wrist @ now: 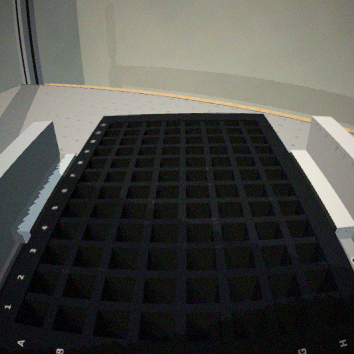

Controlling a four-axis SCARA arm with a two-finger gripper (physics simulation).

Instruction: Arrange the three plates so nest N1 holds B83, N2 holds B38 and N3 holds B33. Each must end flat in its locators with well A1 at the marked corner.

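Places are measured from the arm's base along level axes (x right, y ahead, z up), in metres.
Pixels of known places: gripper, between the fingertips: [181, 138].
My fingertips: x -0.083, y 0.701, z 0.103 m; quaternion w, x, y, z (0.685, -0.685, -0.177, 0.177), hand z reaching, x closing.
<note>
Behind a point stands the place of what it marks.
A black plate [200, 215] @[y 0.675, x -0.062, z 0.094 m] with a grid of square wells fills the middle and bottom of the wrist view. White numbers run along its left edge, and the letters A, B, G and H show along its near edge. Well A1 is at the near left corner. My gripper [181, 138] @[y 0.701, x -0.083, z 0.103 m] is shut on this plate, with one pale finger pad against each long side. The plate looks level between the fingers. No barcode or name such as B83, B38 or B33 can be read on it. The nests N1, N2 and N3 and the other plates do not show.
The pale perforated table [65, 107] @[y 0.894, x -0.405, z 0.013 m] shows beyond the plate and ends at a thin yellow-orange edge line [170, 95] @[y 1.042, x -0.297, z -0.001 m]. A plain beige wall or floor lies behind it. A grey upright with dark stripes [29, 45] @[y 1.019, x -0.684, z 0.110 m] stands at the upper left. A shadow band crosses the table at the left.
</note>
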